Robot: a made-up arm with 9 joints. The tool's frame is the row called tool.
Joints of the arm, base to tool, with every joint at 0 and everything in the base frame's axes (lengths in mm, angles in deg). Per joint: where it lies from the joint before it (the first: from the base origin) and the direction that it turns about. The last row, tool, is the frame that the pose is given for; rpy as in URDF.
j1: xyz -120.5 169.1 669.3 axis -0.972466 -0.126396 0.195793
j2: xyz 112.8 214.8 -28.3 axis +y
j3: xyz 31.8 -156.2 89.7 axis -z
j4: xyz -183.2 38.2 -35 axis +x
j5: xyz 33 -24 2.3 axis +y
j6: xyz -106 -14.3 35.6 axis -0.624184 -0.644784 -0.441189
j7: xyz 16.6 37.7 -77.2 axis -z
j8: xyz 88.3 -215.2 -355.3 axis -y
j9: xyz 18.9 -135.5 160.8 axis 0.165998 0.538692 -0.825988
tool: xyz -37.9 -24.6 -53 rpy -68.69 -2.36 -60.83
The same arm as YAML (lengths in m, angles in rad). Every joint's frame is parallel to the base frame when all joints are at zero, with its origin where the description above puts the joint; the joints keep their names.
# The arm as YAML. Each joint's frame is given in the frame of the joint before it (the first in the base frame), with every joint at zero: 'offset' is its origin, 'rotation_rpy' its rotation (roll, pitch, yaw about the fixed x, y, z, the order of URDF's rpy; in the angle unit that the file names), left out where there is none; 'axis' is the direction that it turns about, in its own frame. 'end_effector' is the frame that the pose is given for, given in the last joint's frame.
length_unit: m
angle_unit: rad
chain:
  - id: j1
    offset: [-0.1205, 0.1691, 0.6693]
    axis: [-0.972466, -0.126396, 0.195793]
  - id: j2
    offset: [0.1128, 0.2148, -0.0283]
    axis: "+y"
  - id: j3
    offset: [0.0318, -0.1562, 0.0897]
    axis: "-z"
  - id: j4
    offset: [-0.1832, 0.0382, -0.035]
    axis: "+x"
  - id: j5
    offset: [0.033, -0.024, 0.0023]
    axis: "+y"
  - id: j6
    offset: [-0.106, -0.0143, 0.0356]
    axis: [-0.624184, -0.644784, -0.441189]
  - id: j7
    offset: [0.0166, 0.0377, -0.0772]
    axis: "-z"
  - id: j8
    offset: [0.0883, -0.2152, -0.3553]
    axis: "-y"
  - id: j9
    offset: [0.0189, -0.1355, 0.1608]
    axis: [0.165998, 0.538692, -0.825988]
end_effector:
  offset: [-0.0379, -0.0246, -0.053]
  rotation_rpy: [-1.1989, -0.0412, -1.0617]

